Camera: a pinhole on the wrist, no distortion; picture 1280 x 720 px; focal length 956.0 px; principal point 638.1 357.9 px. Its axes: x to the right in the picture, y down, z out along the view. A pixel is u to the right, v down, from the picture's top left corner.
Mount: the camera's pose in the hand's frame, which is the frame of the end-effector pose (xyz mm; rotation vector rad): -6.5 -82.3 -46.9 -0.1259 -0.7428 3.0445
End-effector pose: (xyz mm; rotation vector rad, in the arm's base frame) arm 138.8 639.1 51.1 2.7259 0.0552 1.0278
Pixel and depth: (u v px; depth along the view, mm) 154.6 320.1 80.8
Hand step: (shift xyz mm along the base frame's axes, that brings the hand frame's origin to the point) 45.3 111.9 -29.7
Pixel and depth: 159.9 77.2 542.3
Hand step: 519.1 112.2 -286.4
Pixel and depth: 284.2 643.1 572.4
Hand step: 404.8 428.6 -297.4
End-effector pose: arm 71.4 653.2 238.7 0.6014 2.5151 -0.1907
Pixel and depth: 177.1 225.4 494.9
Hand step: -51.0 -265.9 -471.6
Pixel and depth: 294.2 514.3 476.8
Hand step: -100.0 -374.5 -361.4
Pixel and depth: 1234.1 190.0 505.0
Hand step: 366.1 -445.3 -154.3
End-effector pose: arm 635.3 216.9 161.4 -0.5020 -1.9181 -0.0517
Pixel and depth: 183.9 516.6 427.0
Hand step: -452.8 -179.2 88.4
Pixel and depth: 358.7 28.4 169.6
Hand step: -166.4 -54.7 -6.3
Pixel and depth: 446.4 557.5 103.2
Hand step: -88.3 -124.2 20.5
